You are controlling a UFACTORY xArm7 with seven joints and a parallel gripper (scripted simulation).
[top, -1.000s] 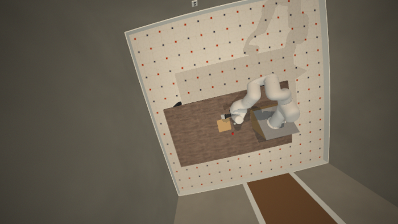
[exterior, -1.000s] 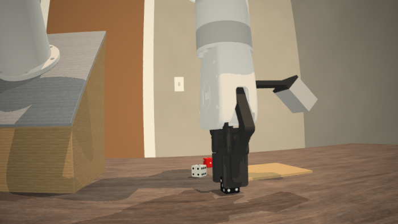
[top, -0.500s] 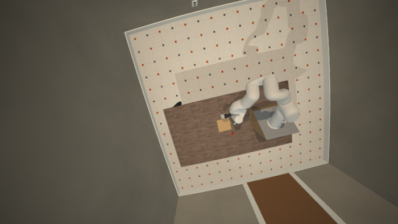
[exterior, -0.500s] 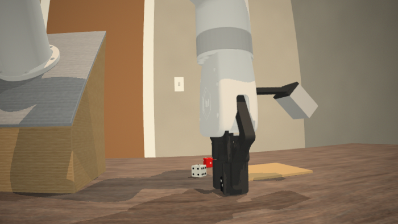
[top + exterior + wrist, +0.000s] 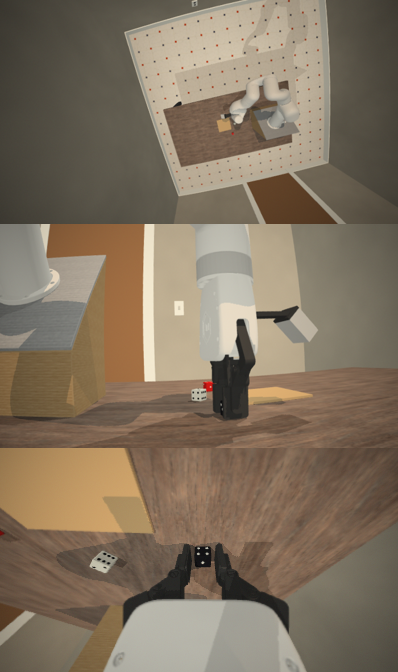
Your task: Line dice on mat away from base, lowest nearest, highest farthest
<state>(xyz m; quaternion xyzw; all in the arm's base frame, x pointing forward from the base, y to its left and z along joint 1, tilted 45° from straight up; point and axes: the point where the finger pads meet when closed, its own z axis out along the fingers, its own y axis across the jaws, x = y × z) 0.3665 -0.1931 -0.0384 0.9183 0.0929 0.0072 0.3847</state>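
My gripper is now 80 mm short of the tan mat, 140 mm to the right of it and 20 mm above it. From my hand the other things lie so: red die: 250 mm to the left, 10 mm below.
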